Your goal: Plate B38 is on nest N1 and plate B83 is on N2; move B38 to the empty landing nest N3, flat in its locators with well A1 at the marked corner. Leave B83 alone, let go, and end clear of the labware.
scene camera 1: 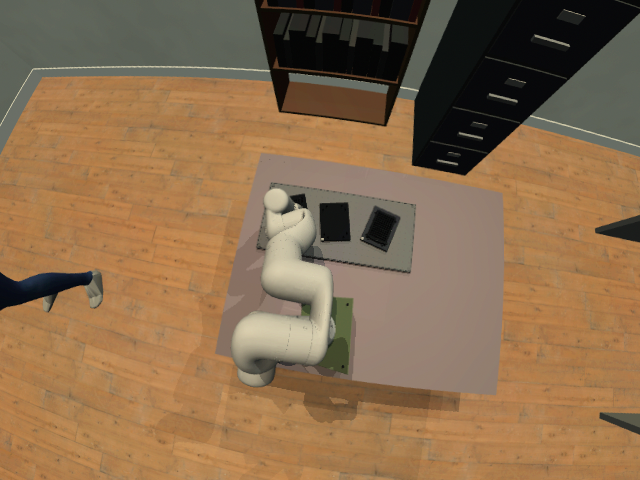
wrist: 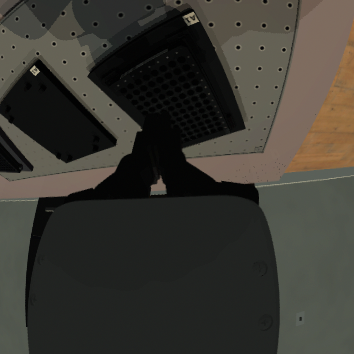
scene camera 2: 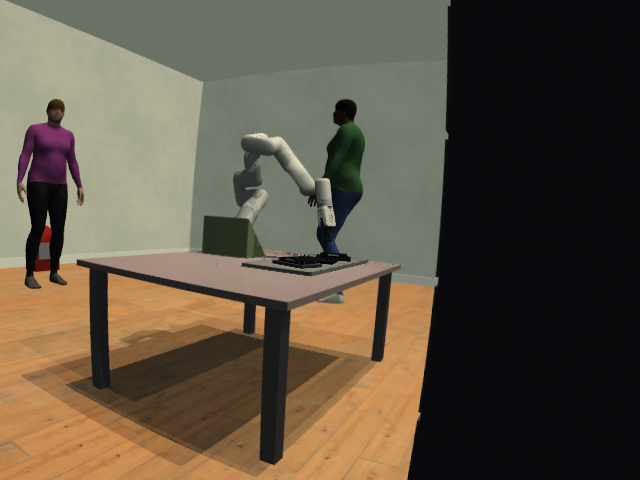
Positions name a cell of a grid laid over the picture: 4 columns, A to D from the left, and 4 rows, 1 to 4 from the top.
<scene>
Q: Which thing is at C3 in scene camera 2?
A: A grey pegboard.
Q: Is my gripper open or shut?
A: Shut.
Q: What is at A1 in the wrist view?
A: A grey pegboard.
</scene>
